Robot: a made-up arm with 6 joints. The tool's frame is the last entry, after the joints. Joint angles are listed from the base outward. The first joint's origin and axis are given. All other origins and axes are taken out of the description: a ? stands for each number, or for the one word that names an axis. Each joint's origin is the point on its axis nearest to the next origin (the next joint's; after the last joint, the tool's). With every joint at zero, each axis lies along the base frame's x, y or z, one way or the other. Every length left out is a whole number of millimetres.
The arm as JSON. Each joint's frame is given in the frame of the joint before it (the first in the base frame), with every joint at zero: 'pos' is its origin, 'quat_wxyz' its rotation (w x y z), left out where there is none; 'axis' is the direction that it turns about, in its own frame. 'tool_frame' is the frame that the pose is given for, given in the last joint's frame.
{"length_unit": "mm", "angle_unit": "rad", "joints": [
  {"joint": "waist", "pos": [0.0, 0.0, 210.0], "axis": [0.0, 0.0, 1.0]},
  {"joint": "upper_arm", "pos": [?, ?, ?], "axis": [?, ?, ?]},
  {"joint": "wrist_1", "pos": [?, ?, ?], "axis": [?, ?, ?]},
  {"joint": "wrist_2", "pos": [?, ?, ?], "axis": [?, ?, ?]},
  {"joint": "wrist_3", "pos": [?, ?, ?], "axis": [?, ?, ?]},
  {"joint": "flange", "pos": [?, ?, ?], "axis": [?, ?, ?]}
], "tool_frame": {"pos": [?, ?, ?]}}
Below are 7 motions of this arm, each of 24 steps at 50 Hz.
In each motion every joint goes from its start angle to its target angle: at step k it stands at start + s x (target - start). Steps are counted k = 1, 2, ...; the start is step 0. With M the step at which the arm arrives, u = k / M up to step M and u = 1 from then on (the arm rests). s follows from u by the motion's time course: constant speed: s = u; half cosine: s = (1 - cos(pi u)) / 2; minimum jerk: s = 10 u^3 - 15 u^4 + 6 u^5.
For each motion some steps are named. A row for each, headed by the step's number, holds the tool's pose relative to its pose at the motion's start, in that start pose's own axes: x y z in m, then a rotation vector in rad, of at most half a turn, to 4 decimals.
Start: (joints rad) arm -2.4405 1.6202 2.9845 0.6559 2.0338 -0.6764
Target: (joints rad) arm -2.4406 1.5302 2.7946 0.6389 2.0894 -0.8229
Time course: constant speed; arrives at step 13
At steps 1, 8, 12, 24:
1: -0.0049 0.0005 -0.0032 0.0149 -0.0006 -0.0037
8: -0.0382 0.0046 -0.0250 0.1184 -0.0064 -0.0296
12: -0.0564 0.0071 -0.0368 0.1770 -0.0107 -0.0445
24: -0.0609 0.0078 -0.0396 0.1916 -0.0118 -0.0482

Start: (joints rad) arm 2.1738 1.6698 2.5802 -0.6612 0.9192 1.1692
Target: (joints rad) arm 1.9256 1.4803 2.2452 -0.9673 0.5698 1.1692
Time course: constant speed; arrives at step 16
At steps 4, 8, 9, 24:
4: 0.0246 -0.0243 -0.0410 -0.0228 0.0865 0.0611
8: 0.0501 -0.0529 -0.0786 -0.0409 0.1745 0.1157
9: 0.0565 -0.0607 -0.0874 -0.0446 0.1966 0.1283
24: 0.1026 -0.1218 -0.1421 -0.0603 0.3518 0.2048

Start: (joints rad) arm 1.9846 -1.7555 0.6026 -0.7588 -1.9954 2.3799
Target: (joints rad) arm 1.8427 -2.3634 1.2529 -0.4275 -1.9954 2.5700
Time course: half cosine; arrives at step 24
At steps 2, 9, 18, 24:
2: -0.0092 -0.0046 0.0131 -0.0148 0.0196 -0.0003
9: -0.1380 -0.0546 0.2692 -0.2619 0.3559 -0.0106
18: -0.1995 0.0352 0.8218 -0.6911 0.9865 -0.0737
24: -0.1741 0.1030 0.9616 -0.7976 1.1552 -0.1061

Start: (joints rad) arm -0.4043 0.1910 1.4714 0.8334 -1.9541 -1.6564
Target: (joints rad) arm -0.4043 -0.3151 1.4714 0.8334 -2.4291 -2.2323
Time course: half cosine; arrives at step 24
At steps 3, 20, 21, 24:
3: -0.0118 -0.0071 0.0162 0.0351 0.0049 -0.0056
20: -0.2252 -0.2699 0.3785 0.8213 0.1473 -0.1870
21: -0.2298 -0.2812 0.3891 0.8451 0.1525 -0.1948
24: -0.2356 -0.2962 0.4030 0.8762 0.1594 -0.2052

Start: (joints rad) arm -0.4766 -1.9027 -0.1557 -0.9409 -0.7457 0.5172
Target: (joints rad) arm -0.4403 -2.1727 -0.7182 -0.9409 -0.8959 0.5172
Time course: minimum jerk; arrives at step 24
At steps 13, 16, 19, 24:
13: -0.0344 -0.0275 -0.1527 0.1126 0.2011 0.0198
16: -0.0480 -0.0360 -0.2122 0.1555 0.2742 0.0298
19: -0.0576 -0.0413 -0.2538 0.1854 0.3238 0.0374
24: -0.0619 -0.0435 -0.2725 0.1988 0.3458 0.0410

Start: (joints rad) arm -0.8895 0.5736 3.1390 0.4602 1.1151 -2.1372
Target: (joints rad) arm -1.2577 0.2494 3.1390 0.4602 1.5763 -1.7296
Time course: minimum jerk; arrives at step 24
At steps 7, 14, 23, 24:
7: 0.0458 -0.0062 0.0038 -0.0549 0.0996 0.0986
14: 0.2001 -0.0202 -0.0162 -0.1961 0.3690 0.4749
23: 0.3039 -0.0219 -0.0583 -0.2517 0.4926 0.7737
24: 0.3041 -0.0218 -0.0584 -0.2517 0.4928 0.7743

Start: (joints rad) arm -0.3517 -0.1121 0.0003 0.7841 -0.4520 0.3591
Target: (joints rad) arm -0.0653 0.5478 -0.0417 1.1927 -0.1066 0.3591
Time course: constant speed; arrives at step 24
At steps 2, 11, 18, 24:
2: 0.0367 0.0306 0.0179 -0.0539 -0.0187 0.0351
11: 0.1746 0.2015 0.0957 -0.2993 -0.1329 0.2054
18: 0.2459 0.3656 0.1463 -0.4887 -0.2522 0.3528
24: 0.2792 0.5212 0.1767 -0.6460 -0.3718 0.4908

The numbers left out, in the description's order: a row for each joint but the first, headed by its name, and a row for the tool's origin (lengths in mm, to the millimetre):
upper_arm: xyz 0.0 0.0 0.0, axis 0.0 1.0 0.0
wrist_1: xyz 0.0 0.0 500.0, axis 0.0 -1.0 0.0
wrist_2: xyz 594.0 0.0 0.0, axis -1.0 0.0 0.0
wrist_3: xyz 0.0 -158.0 0.0, axis 0.0 -1.0 0.0
flange: xyz 0.0 0.0 0.0, axis -1.0 0.0 0.0
tool: xyz 0.0 0.0 0.0

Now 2 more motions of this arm.
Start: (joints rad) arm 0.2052 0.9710 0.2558 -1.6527 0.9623 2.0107
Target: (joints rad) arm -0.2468 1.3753 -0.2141 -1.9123 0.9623 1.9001
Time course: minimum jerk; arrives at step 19
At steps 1, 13, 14, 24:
1: 0.0004 0.0001 -0.0007 -0.0004 0.0014 0.0000
13: 0.0681 0.0182 -0.4432 -0.1557 0.8719 0.0270
14: 0.0576 0.0161 -0.4736 -0.1654 0.9450 0.0301
24: 0.0342 0.0117 -0.5233 -0.1824 1.0741 0.0362

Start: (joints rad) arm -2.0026 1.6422 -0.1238 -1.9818 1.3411 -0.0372
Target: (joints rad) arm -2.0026 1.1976 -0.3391 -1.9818 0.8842 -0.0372
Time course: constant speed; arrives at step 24
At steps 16, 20, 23, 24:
16: -0.0494 0.0525 0.1171 0.1307 0.3669 0.0389
20: -0.0593 0.0600 0.1471 0.1613 0.4585 0.0550
23: -0.0660 0.0642 0.1695 0.1836 0.5271 0.0688
24: -0.0682 0.0653 0.1769 0.1908 0.5499 0.0737

